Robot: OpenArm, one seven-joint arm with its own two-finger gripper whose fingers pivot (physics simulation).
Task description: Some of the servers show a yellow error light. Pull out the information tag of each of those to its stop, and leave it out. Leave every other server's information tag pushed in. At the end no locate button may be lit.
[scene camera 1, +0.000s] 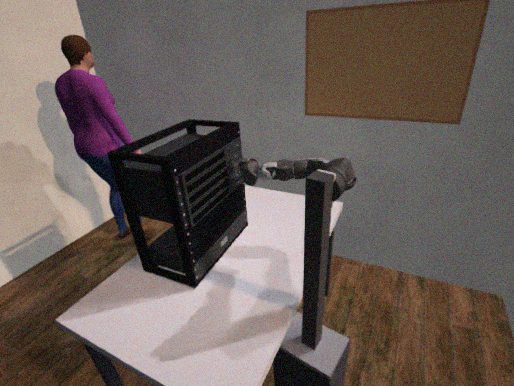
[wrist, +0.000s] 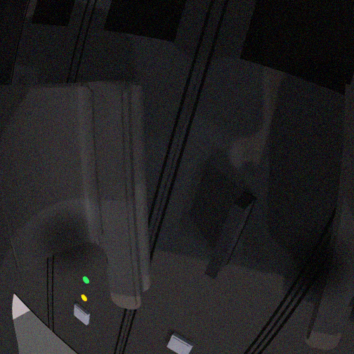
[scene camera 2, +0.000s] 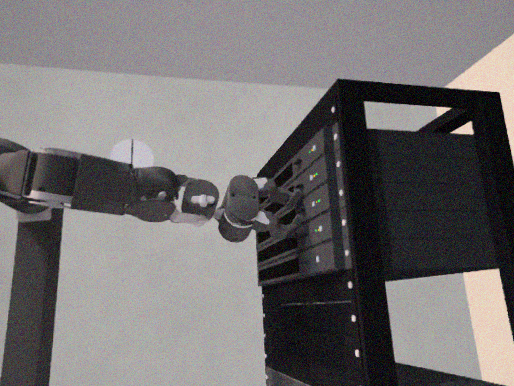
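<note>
The black rack (scene camera 1: 182,240) (scene camera 2: 367,225) holds several stacked dark servers. My gripper (scene camera 1: 240,171) (scene camera 2: 299,206) (wrist: 236,207) is partly open at the server fronts, with one finger on either side of a dark tag tab (wrist: 232,235). No printed label shows on that tab. In the wrist view, a pale locate button (wrist: 180,344) is on the same server; its status lights do not show there. The neighbouring server on the left shows a green light (wrist: 86,280), a yellow error light (wrist: 84,298) and a pale button (wrist: 81,314). The left finger covers part of that server.
The rack stands on a white table (scene camera 1: 270,215), with its open frame facing the arm's post (scene camera 1: 316,260). A person in a purple top (scene camera 1: 90,110) stands behind the rack. A brown board (scene camera 1: 390,65) hangs on the wall.
</note>
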